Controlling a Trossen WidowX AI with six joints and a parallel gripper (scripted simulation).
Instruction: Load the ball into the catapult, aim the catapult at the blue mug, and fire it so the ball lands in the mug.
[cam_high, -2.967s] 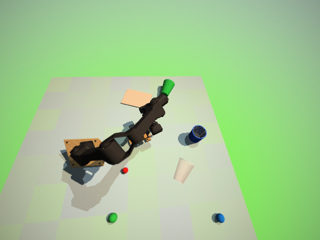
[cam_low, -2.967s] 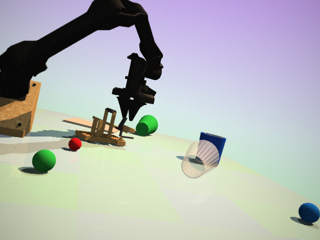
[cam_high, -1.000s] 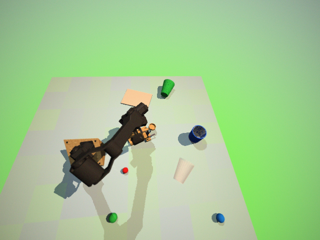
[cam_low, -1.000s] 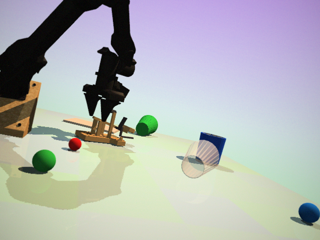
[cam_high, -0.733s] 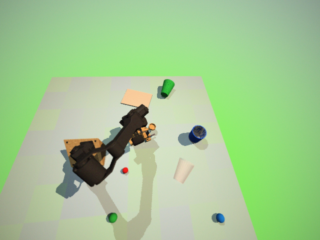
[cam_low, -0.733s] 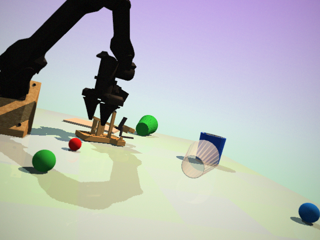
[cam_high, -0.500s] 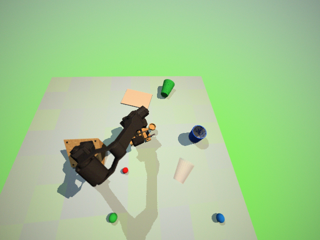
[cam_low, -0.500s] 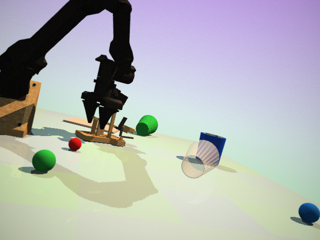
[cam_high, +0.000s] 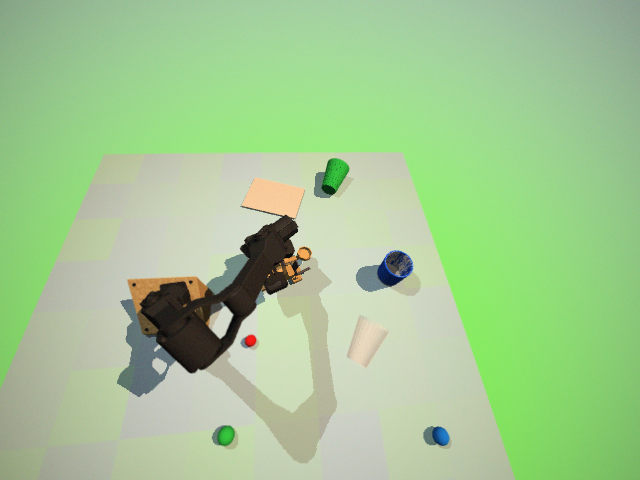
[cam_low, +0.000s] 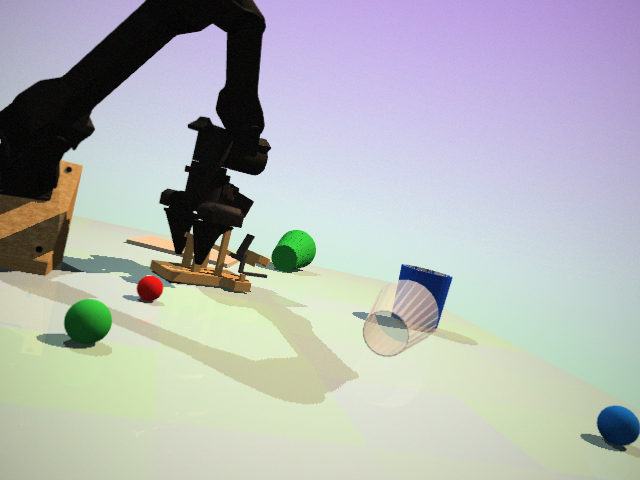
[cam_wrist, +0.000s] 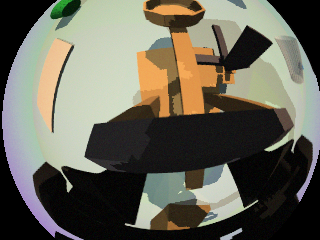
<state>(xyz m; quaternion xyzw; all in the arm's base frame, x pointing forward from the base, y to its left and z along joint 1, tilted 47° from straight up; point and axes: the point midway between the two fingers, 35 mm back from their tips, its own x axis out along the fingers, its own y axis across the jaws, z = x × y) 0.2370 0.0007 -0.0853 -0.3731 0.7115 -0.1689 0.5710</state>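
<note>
My gripper tip is now 40 mm short of the catapult frame, 10 mm to the right of it and 50 mm below it. From my gripper tip the other things lie so: tan board 30 mm ahead, 320 mm to the left, 30 mm below; then wooden catapult 60 mm ahead, 10 mm to the left, 20 mm above; then red ball 60 mm behind, 200 mm to the right, 20 mm below.
</note>
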